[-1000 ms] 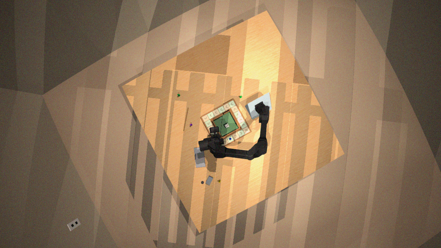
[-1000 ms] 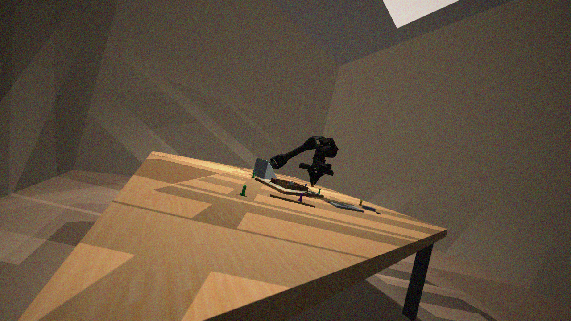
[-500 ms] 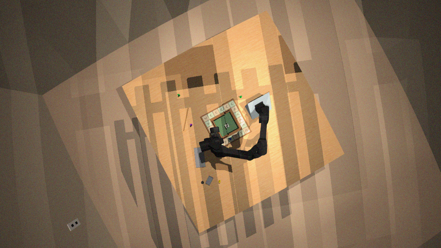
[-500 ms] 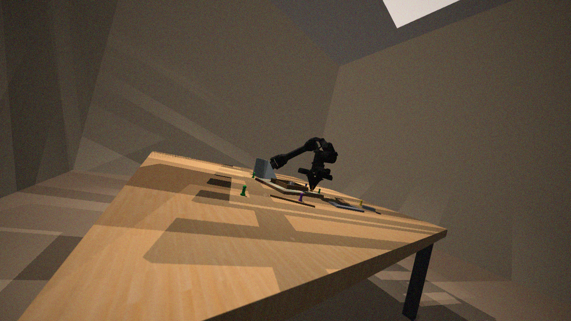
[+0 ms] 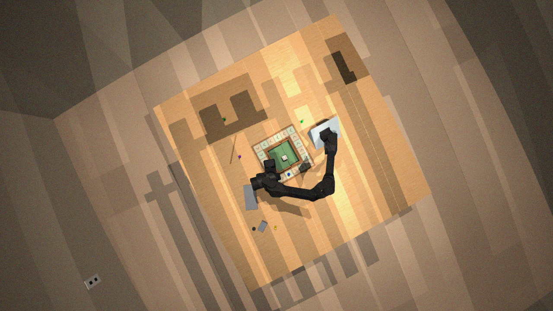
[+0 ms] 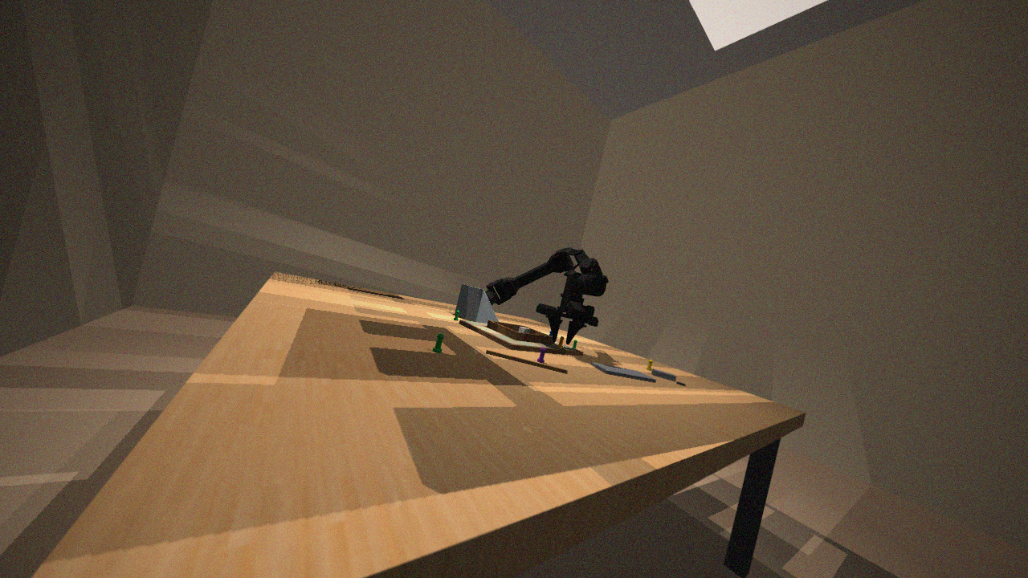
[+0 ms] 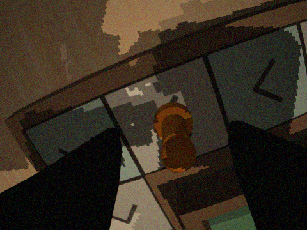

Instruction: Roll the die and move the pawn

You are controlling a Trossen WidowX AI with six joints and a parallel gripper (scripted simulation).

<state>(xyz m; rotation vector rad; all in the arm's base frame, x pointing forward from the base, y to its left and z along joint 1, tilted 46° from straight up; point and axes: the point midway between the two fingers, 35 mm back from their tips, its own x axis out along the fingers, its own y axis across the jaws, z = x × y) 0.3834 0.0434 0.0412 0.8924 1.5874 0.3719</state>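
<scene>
Right now my gripper tip is right at the orange pawn. Also, from my gripper tip: white die: 11 cm behind, 5 cm to the right; purple pawn: 19 cm to the right, 12 cm ahead, 1 cm below; green tray: 11 cm behind, 7 cm to the right, 2 cm below.
</scene>
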